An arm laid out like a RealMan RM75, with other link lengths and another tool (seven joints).
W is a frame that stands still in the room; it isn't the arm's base.
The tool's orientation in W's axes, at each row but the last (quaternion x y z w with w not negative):
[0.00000 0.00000 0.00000 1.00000]
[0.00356 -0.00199 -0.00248 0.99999]
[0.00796 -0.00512 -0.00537 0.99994]
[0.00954 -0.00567 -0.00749 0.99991]
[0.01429 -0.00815 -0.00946 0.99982]
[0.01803 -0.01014 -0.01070 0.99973]
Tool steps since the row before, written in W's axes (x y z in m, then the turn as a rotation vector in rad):
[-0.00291 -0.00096 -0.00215 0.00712 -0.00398 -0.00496]
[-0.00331 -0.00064 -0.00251 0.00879 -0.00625 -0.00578]
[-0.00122 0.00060 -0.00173 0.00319 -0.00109 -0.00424]
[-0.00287 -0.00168 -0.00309 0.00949 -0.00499 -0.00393]
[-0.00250 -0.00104 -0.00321 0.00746 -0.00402 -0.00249]
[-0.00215 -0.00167 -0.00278 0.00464 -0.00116 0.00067]
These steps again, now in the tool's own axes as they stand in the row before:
[-0.00291 -0.00096 -0.00215 0.00712 -0.00398 -0.00496]
[-0.00332 -0.00067 -0.00249 0.00880 -0.00625 -0.00577]
[-0.00124 0.00056 -0.00173 0.00316 -0.00112 -0.00425]
[-0.00288 -0.00178 -0.00302 0.00952 -0.00492 -0.00394]
[-0.00253 -0.00118 -0.00314 0.00749 -0.00395 -0.00250]
[-0.00217 -0.00181 -0.00267 0.00468 -0.00104 0.00062]

